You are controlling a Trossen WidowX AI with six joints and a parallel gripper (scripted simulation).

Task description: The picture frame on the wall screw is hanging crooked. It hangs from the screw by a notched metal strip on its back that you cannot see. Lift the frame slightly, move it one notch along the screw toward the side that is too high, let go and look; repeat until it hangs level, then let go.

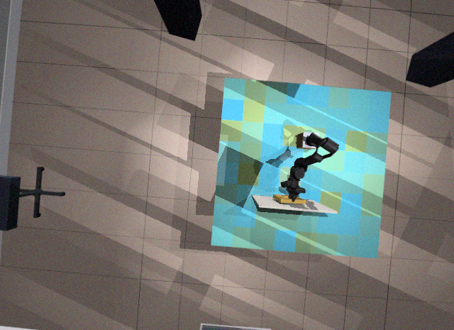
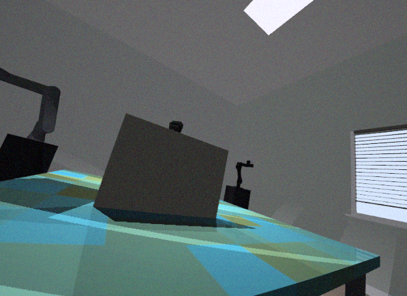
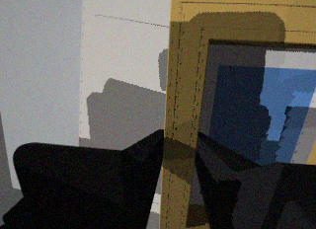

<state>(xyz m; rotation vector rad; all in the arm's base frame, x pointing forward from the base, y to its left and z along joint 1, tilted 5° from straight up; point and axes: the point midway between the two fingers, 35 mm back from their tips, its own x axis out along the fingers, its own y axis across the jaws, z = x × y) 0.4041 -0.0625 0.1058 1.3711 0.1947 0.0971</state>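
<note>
The picture frame lies 10 mm ahead of my gripper tip and 50 mm below it. Also, from my gripper tip: wall panel 20 mm ahead, 10 mm to the left, 70 mm below.
</note>
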